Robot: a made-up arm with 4 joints.
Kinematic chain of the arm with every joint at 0, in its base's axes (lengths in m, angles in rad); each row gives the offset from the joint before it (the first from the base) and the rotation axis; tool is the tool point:
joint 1: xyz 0 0 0.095 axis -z
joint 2: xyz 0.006 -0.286 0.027 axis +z
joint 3: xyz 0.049 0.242 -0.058 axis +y
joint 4: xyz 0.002 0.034 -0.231 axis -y
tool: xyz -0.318 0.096 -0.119
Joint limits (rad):
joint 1: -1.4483..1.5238
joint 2: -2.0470..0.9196
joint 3: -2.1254..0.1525
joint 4: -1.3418..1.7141
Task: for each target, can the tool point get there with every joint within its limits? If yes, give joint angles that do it. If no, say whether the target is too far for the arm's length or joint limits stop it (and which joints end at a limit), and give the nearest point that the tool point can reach.
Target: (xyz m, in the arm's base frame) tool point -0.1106 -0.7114 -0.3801
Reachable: yes | joints 0.7692 -1.4558 -1.0172 0.4959
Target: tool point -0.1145 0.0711 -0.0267
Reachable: yes | joints -0.8286 -0.4070 -0.3035 -1.0519
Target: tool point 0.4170 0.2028 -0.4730
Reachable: yes | joints -1.0372 -1.7201 -0.0398 0.7264
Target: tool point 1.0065 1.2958 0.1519
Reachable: no: too far | nearest point 0.6298 0.6045 0.1042 | short by 0.789 m
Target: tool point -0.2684 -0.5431 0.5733
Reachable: no: joint limits stop it (at a limit: joint 1, joint 3, joint 4) | nearest point -0.2674 -0.5739 0.4829 | short by 0.096 m
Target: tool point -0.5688 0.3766 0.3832
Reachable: no: joint limits stop it (at a limit: joint 1) | nearest point -0.3326 0.2644 0.2890 | short by 0.278 m
